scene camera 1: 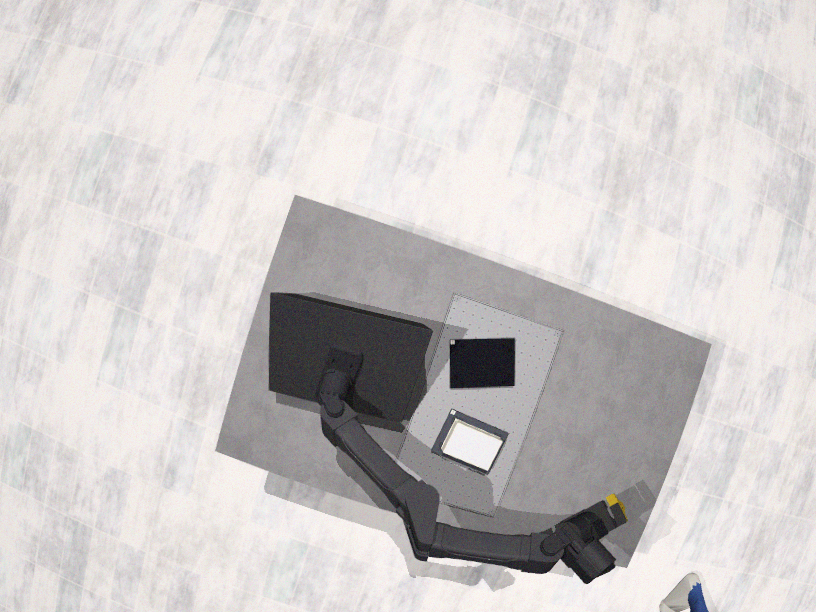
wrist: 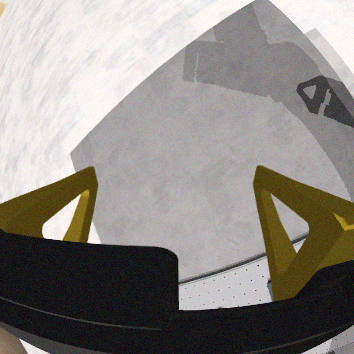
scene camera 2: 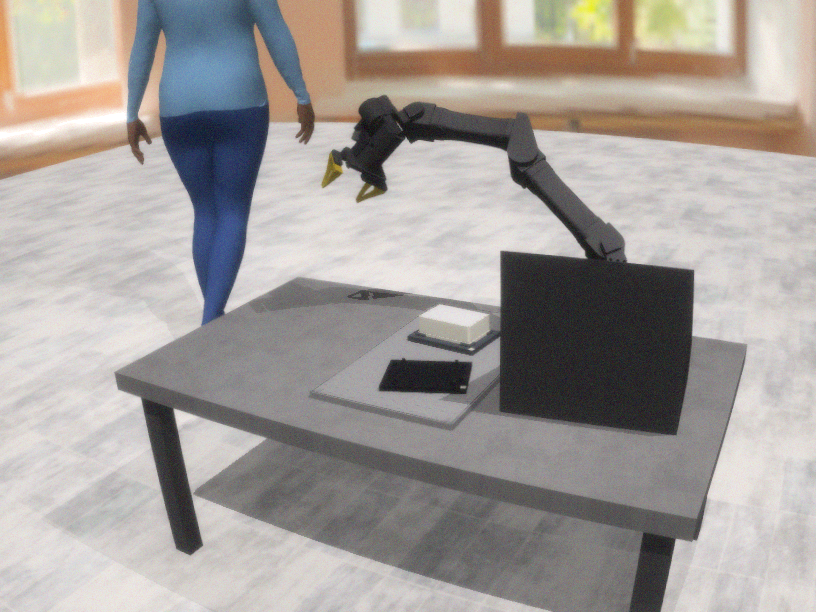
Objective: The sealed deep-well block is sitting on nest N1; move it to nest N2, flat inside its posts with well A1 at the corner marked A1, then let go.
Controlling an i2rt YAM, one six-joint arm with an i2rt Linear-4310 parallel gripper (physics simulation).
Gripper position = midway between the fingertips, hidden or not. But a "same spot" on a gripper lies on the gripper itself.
my gripper: scene camera 1; wrist 174, 174; scene camera 2
white block: scene camera 1 466, 442; scene camera 2 443, 322; not seen in the wrist view (hidden by my gripper)
same spot on my gripper: (scene camera 1: 617, 508) = (scene camera 2: 336, 158)
same spot on perforated grey plate: (wrist: 246, 285) = (scene camera 1: 515, 417)
